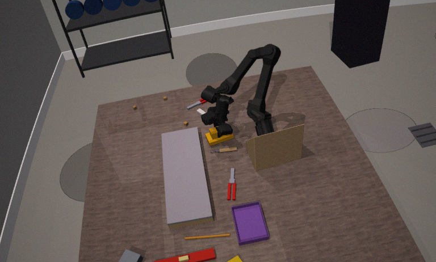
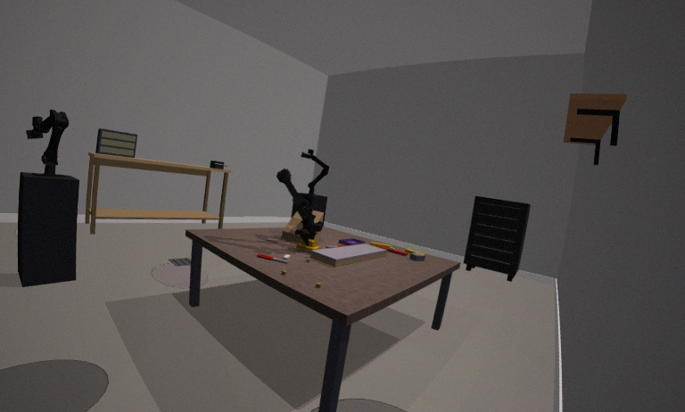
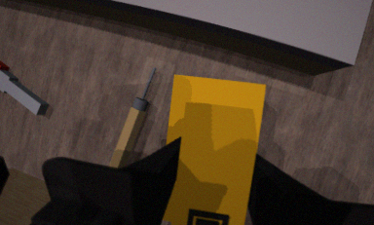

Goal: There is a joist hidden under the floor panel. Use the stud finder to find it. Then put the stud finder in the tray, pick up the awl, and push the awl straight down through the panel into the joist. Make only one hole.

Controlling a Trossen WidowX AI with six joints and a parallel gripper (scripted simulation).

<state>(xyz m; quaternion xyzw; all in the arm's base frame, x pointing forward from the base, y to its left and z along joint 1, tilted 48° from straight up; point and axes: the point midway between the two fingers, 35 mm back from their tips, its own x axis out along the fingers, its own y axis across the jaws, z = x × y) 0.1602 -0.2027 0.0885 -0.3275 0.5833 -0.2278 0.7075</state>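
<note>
The small light is 4 cm behind my gripper tip and 3 cm above it. From my gripper tip the other things lie so: white block 22 cm to the right, 3 cm below, 3 cm ahead; awl 8 cm to the left, 3 cm below, 1 cm ahead; yellow stud finder 2 cm behind, 2 cm above.
</note>
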